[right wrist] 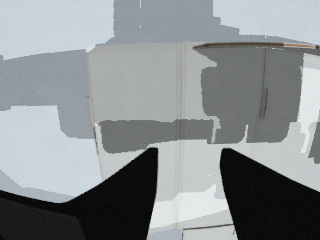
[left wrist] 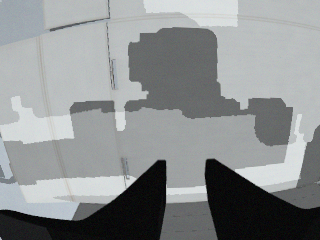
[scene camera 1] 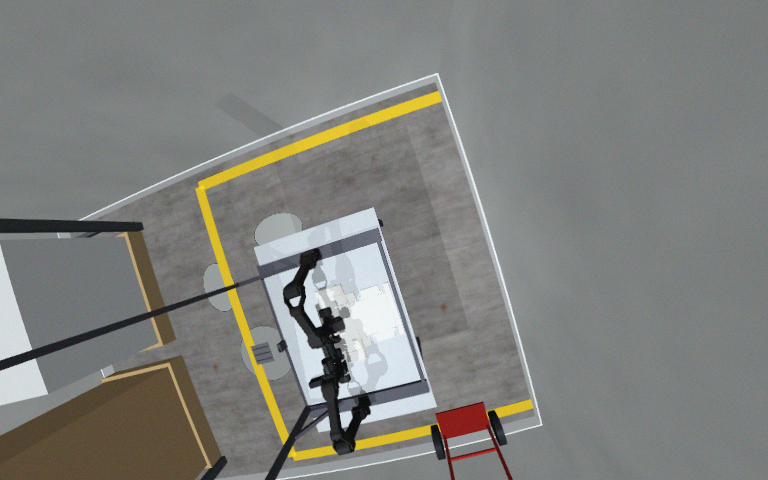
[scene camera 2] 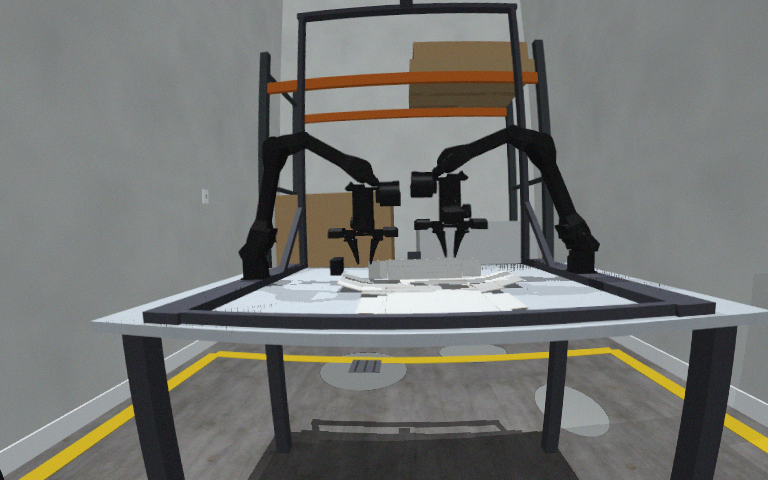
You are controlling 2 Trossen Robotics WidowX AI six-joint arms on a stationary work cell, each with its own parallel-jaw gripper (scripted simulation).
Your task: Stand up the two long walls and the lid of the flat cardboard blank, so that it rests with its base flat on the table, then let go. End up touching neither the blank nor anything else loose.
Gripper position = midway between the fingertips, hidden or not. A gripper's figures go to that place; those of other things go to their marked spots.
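The lens has my left gripper (scene camera 2: 450, 257) at 86 cm from the lens, and my right gripper (scene camera 2: 364, 264) is 89 cm from the lens.
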